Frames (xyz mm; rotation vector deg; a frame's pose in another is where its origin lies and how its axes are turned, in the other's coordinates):
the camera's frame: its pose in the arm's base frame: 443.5 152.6 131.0 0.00 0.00 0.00
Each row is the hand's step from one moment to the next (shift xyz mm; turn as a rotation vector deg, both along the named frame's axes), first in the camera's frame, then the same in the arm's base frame.
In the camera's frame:
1: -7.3 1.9 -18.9 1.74 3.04 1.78
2: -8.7 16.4 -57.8 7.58 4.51 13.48
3: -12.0 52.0 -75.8 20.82 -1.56 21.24
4: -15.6 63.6 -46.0 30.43 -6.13 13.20
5: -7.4 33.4 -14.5 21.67 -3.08 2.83
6: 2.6 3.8 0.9 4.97 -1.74 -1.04
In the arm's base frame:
1: -7.3 1.9 -18.9 1.74 3.04 1.78
2: -8.7 16.4 -57.8 7.58 4.51 13.48
3: -12.0 52.0 -75.8 20.82 -1.56 21.24
4: -15.6 63.6 -46.0 30.43 -6.13 13.20
5: -7.4 33.4 -14.5 21.67 -3.08 2.83
6: 2.6 3.8 0.9 4.97 -1.74 -1.04

